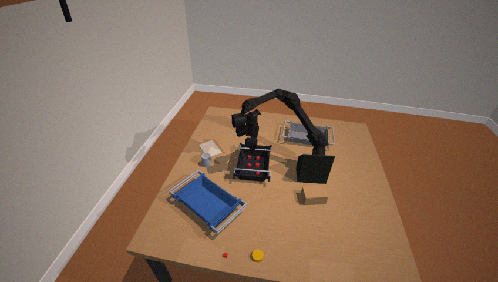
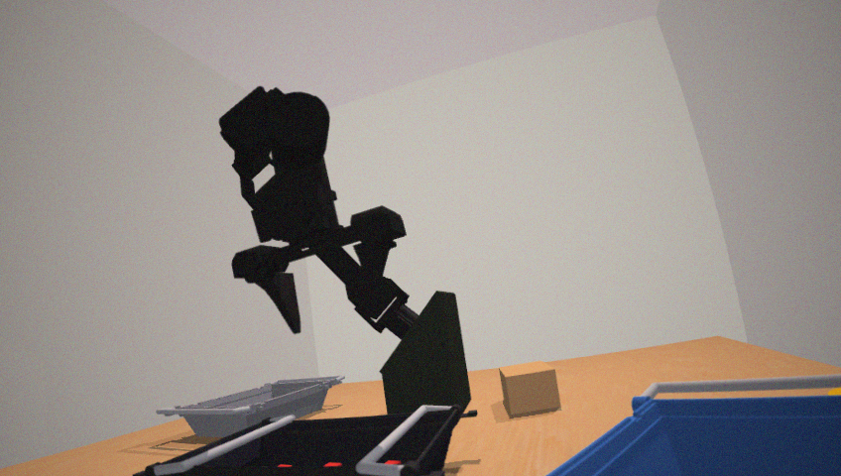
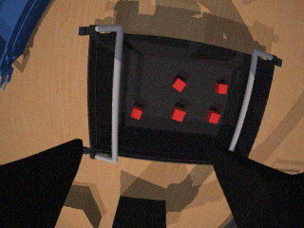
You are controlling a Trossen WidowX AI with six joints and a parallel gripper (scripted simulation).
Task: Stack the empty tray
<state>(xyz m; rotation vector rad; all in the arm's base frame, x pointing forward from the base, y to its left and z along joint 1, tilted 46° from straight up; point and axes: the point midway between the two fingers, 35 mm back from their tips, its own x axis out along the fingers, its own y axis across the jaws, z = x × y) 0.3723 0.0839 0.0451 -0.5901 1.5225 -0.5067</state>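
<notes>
Now: gripper tip 380 mm to the left of the grey tray, 350 mm past it and 130 mm above it. Round my gripper tip: grey cylinder: 280 mm ahead, 140 mm below, 10 mm to the right; cardboard box: 360 mm behind, 160 mm to the left, 150 mm below; paper sheet: 300 mm ahead, 180 mm below, 160 mm to the right.
</notes>
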